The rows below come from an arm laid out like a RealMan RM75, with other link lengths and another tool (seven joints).
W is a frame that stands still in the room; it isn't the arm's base.
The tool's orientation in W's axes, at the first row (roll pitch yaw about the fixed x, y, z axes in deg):
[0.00, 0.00, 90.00]
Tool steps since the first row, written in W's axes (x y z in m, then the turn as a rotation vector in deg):
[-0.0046, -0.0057, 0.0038, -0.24, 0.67, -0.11]
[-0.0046, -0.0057, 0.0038, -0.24, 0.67, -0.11]
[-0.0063, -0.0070, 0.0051, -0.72, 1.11, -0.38]
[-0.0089, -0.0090, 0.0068, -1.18, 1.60, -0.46]
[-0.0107, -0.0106, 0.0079, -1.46, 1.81, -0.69]
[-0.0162, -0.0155, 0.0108, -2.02, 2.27, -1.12]
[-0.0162, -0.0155, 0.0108, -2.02, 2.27, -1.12]
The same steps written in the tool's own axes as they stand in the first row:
[-0.0057, 0.0046, 0.0038, 0.67, 0.24, -0.11]
[-0.0057, 0.0046, 0.0038, 0.67, 0.24, -0.11]
[-0.0070, 0.0063, 0.0051, 1.11, 0.72, -0.38]
[-0.0090, 0.0089, 0.0068, 1.60, 1.18, -0.46]
[-0.0106, 0.0107, 0.0079, 1.81, 1.46, -0.69]
[-0.0155, 0.0162, 0.0108, 2.27, 2.02, -1.12]
[-0.0155, 0.0162, 0.0108, 2.27, 2.02, -1.12]

